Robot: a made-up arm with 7 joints. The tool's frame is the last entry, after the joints. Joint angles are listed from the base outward. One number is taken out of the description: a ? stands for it. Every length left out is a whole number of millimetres.
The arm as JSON. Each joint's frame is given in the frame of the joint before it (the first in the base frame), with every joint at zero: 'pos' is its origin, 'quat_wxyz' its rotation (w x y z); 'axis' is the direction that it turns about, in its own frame. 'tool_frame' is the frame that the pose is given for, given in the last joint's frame.
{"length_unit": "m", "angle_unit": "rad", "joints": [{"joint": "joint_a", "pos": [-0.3, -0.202, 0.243], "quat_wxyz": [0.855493, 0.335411, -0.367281, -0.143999], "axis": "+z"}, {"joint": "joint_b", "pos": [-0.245, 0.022, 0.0], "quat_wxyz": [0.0, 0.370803, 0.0, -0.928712], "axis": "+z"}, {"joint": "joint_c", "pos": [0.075, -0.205, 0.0], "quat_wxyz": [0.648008, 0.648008, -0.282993, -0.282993], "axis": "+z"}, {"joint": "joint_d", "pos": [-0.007, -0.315, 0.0], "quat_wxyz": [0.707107, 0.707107, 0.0, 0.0], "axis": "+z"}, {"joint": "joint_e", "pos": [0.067, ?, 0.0], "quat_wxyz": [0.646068, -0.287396, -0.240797, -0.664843], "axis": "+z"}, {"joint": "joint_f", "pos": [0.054, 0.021, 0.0], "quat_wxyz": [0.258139, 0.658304, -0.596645, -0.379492], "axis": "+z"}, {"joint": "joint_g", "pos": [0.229, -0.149, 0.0], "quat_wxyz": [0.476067, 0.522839, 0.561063, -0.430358], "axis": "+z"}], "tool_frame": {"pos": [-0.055, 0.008, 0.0], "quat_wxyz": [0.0, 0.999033, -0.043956, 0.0]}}
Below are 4 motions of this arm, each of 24 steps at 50 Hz.
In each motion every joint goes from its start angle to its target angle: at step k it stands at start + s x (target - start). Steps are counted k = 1, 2, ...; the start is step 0. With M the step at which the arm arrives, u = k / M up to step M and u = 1 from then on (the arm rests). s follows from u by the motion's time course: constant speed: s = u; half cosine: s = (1 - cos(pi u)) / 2; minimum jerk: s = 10 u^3 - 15 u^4 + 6 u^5.
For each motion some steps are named. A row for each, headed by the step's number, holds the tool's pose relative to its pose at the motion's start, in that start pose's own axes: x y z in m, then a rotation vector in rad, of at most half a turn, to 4 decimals.
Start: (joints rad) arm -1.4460 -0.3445 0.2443 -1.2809 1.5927 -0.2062 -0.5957
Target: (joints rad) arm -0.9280 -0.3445 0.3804 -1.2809 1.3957 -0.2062 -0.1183
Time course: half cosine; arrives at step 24
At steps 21, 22, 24:
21: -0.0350 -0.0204 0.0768 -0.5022 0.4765 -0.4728
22: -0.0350 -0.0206 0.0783 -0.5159 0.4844 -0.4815
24: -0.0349 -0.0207 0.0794 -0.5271 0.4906 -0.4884

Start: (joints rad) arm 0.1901 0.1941 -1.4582 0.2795 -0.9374 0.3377 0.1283
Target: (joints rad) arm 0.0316 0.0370 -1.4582 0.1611 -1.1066 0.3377 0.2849
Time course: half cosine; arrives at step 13
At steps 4, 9, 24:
4: -0.0082 -0.0166 0.0137 -0.0958 0.0214 -0.0471
9: -0.0265 -0.0538 0.0550 -0.3512 0.0517 -0.1634
24: -0.0323 -0.0654 0.0723 -0.4490 0.0533 -0.2040

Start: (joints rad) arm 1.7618 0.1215 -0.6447 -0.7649 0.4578 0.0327 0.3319
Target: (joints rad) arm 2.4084 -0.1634 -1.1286 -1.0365 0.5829 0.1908 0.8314
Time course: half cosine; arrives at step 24
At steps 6, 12, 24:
6: 0.0043 -0.0270 -0.0119 -0.0343 -0.0373 -0.1091
12: 0.0173 -0.0891 -0.0425 -0.0997 -0.1229 -0.3660
24: 0.0468 -0.1714 -0.0869 -0.1620 -0.2319 -0.7096

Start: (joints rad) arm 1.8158 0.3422 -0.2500 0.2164 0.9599 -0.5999 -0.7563
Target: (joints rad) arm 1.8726 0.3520 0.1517 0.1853 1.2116 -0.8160 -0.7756
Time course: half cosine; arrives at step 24
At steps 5, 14, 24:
5: -0.0003 0.0092 -0.0203 0.0678 0.0126 0.0151
14: -0.0174 0.0760 -0.1097 0.4190 0.0803 0.0572
24: -0.0428 0.1385 -0.1528 0.6692 0.1311 0.0508

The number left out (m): -0.113
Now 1 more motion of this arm.
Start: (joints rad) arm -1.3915 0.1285 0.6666 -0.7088 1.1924 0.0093 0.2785
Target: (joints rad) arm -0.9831 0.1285 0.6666 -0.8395 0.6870 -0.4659 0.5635
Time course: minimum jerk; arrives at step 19
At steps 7, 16, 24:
7: -0.0353 -0.0168 -0.0209 -0.0965 0.0380 -0.1938
16: -0.1073 -0.0657 -0.0594 -0.3703 -0.0353 -0.6617
24: -0.1097 -0.0681 -0.0606 -0.3820 -0.0440 -0.6793

